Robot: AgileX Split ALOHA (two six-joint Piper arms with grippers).
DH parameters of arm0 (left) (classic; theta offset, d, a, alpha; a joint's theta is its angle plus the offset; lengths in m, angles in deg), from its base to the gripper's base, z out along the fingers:
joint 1: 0 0.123 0 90
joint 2: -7.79 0 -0.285 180
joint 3: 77.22 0 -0.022 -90
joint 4: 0 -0.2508 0 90
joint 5: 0 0 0.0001 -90
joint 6: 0 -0.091 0 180
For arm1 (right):
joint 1: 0 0.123 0 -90
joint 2: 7.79 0 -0.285 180
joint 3: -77.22 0 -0.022 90
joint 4: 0 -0.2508 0 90
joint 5: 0 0 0.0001 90
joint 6: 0 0.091 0 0
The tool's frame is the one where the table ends.
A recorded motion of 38 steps. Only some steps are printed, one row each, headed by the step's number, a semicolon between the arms.
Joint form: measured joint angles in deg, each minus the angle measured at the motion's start. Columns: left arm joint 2, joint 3, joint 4, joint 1, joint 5, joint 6; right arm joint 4, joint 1, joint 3, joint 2, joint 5, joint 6.
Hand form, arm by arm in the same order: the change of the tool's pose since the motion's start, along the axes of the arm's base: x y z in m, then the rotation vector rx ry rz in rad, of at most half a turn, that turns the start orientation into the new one. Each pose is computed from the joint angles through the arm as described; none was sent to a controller.
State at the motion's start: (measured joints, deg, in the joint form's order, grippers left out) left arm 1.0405 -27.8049 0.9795 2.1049 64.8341 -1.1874; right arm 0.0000 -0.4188 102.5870 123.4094 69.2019 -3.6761
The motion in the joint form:
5: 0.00 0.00 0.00 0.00 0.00 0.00; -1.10 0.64 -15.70 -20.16 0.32 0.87
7: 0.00 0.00 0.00 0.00 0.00 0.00; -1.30 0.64 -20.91 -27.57 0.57 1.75
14: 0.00 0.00 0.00 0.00 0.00 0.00; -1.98 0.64 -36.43 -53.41 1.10 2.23
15: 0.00 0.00 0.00 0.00 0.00 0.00; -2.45 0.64 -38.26 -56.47 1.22 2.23
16: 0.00 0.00 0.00 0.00 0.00 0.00; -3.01 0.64 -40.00 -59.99 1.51 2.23
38: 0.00 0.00 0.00 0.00 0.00 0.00; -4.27 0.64 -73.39 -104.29 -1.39 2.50
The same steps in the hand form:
5: 0.0000 0.0000 0.0000 0.0000 0.0000 0.0000; -0.0759 0.0063 0.0717 0.0204 -0.0721 -0.0084
7: 0.0000 0.0000 0.0000 0.0000 0.0000 0.0000; -0.1072 0.0065 0.0929 0.0263 -0.1060 -0.0239
14: 0.0000 0.0000 0.0000 0.0000 0.0000 0.0000; -0.2205 0.0071 0.1440 0.0427 -0.2765 -0.0311
15: 0.0000 0.0000 0.0000 0.0000 0.0000 0.0000; -0.2343 0.0077 0.1464 0.0512 -0.2957 -0.0315
16: 0.0000 0.0000 0.0000 0.0000 0.0000 0.0000; -0.2499 0.0085 0.1500 0.0616 -0.3215 -0.0315
38: 0.0000 0.0000 0.0000 0.0000 0.0000 0.0000; -0.4055 0.0097 0.0666 0.0904 -0.5617 -0.0318

